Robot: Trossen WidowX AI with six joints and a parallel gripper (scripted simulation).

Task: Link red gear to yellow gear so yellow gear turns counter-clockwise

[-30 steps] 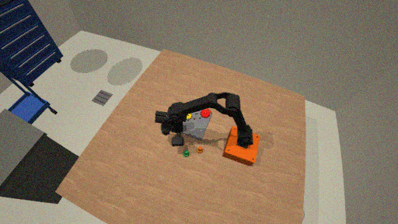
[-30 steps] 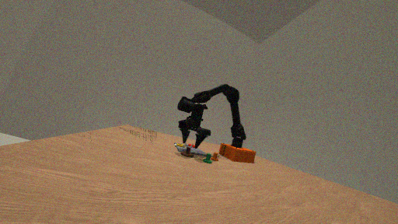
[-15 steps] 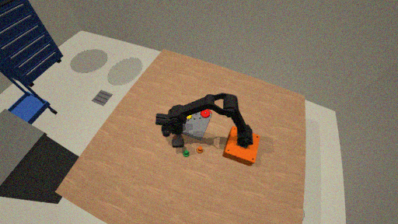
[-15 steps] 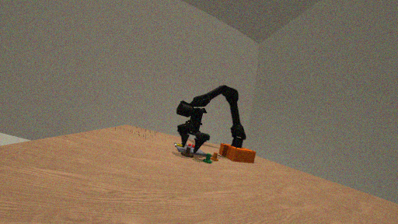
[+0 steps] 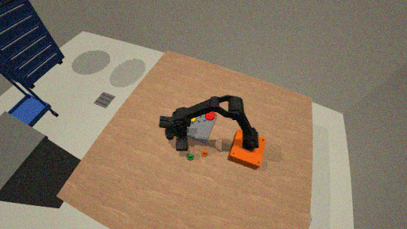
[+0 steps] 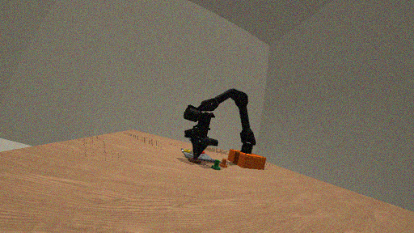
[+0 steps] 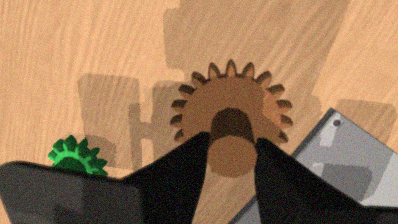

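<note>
Right now the yellow gear is 10 mm ahead of my gripper tip, 170 mm to the right of it and 10 mm below it. From my gripper tip the other things lie so: brown gear 10 mm below; small orange gear 150 mm behind, 20 mm to the left, 10 mm below; small green gear 80 mm behind, 70 mm to the left, 10 mm below.
</note>
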